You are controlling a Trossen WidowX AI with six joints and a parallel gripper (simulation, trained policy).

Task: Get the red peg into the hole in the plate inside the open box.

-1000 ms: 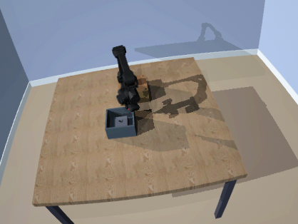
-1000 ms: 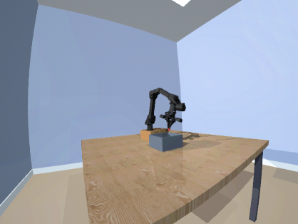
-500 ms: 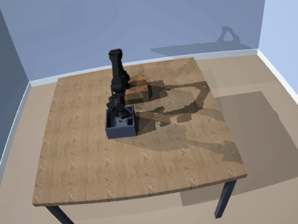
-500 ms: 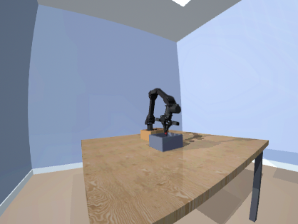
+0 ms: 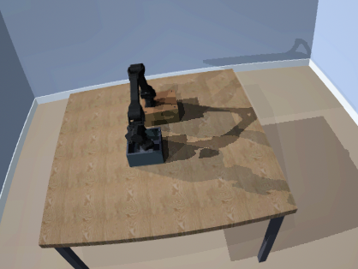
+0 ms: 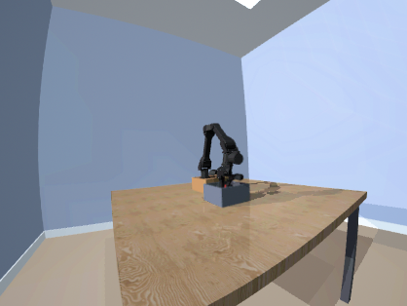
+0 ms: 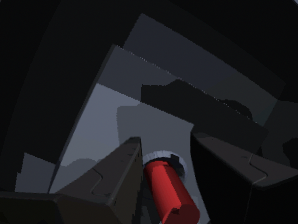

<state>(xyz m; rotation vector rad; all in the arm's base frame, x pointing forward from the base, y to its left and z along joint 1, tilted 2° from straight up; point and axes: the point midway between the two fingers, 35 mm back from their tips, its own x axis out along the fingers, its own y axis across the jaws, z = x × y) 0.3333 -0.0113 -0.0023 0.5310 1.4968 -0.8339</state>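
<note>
The red peg lies 2 cm to the left of my gripper tip, 2 cm behind it and 1 cm below it. Also, from my gripper tip: grey box 4 cm below, 2 cm to the left, 1 cm behind; then grey plate 2 cm to the left, 2 cm below, 1 cm behind.
</note>
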